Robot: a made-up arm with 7 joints. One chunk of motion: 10 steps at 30 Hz.
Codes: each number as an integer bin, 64 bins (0 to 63) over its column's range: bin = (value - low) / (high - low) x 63, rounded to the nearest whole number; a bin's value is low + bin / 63 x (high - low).
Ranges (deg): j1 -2.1..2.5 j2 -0.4..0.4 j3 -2..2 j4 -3.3..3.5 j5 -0.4..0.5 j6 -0.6..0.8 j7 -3.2..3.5
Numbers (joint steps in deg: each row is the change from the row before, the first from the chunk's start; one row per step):
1: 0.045 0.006 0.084 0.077 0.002 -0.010 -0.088
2: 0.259 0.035 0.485 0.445 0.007 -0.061 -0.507
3: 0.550 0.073 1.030 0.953 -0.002 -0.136 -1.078
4: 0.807 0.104 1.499 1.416 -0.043 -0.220 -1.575
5: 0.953 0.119 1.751 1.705 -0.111 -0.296 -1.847
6: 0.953 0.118 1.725 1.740 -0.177 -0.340 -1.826
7: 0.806 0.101 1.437 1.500 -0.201 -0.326 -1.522
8: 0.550 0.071 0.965 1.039 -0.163 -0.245 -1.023
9: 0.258 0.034 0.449 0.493 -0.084 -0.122 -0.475
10: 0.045 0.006 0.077 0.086 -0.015 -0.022 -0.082
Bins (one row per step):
1: 29 32 33 31 28 27 29
2: 32 34 39 35 28 24 25
3: 36 37 48 39 28 21 20
4: 40 40 55 44 25 17 15
5: 42 41 59 46 20 14 13
6: 42 41 59 47 16 12 13
7: 40 39 54 44 14 12 16
8: 36 37 47 40 17 16 20
9: 32 34 39 35 22 22 26
10: 29 32 33 31 27 26 29

